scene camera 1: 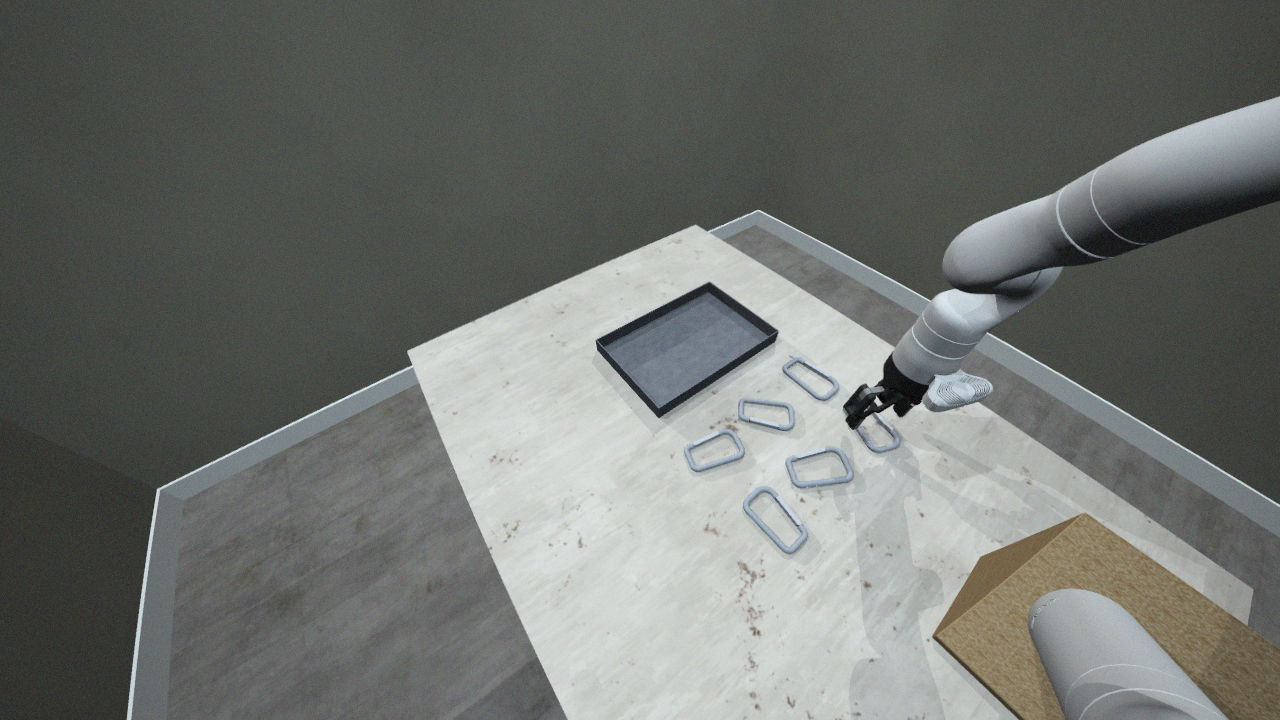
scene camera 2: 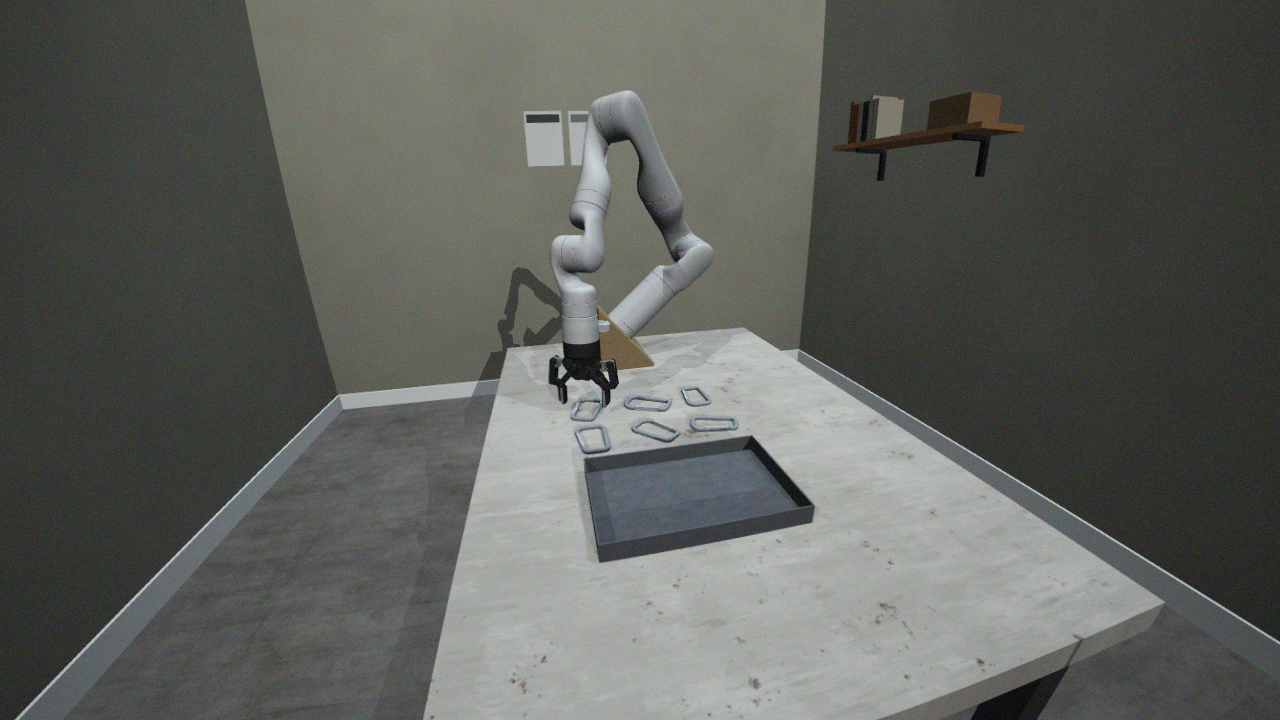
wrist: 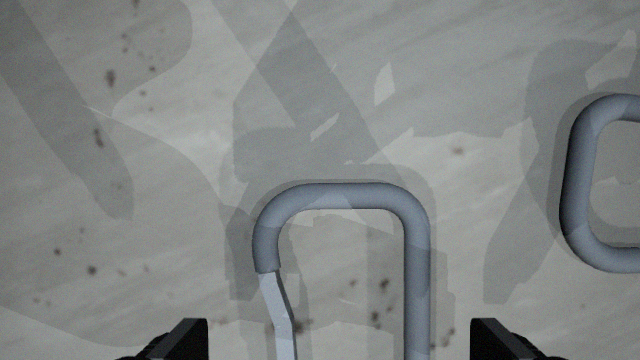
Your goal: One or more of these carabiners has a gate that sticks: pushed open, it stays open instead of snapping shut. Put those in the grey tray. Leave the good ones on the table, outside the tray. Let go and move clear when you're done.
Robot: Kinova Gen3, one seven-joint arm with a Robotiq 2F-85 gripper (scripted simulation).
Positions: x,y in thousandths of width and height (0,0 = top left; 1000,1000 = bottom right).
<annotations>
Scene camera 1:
my gripper: 683,581
grey tray: 522,494
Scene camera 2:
my gripper: 457,562
grey tray: 500,691
</annotations>
